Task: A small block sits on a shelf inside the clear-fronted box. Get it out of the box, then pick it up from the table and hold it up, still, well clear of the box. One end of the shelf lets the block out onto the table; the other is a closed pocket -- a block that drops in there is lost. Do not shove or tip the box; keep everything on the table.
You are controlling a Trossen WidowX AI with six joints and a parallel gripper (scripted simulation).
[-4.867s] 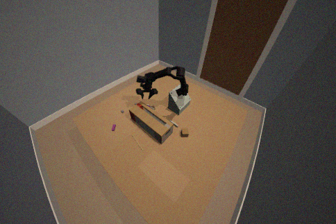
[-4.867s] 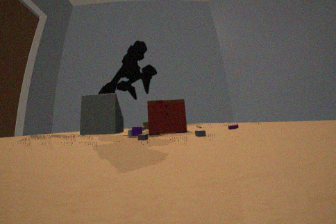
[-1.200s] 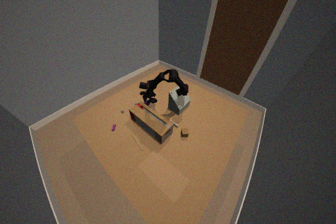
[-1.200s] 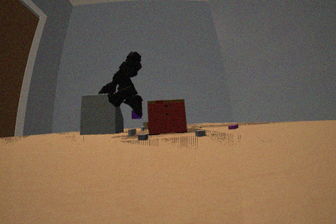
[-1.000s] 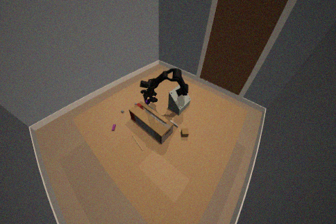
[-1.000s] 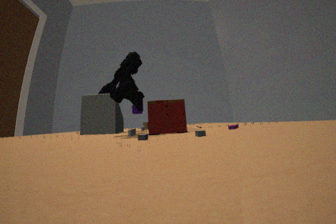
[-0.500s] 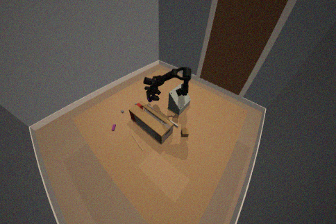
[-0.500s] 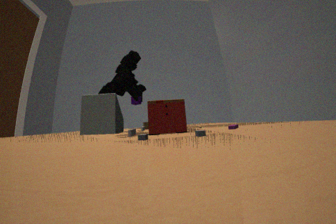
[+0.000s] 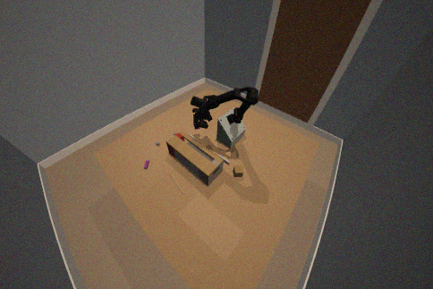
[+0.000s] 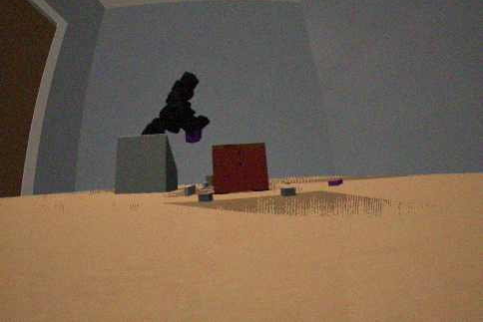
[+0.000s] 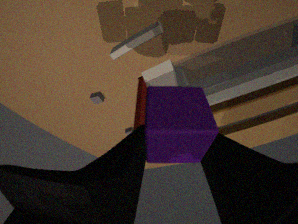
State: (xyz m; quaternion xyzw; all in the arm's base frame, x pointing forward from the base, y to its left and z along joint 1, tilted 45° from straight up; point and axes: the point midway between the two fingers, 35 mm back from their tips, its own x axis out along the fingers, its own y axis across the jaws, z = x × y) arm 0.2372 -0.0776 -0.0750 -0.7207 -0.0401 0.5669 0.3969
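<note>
Right now my gripper tip is 10 mm to the right of the purple block, 10 mm below it and 10 mm past it. Also, from my gripper tip: thin rod 300 mm ahead, 180 mm to the left, 170 mm below; then long box 120 mm to the left, 110 mm below, 80 mm ahead; then brown cube 390 mm to the left, 140 mm below, 30 mm behind.
</note>
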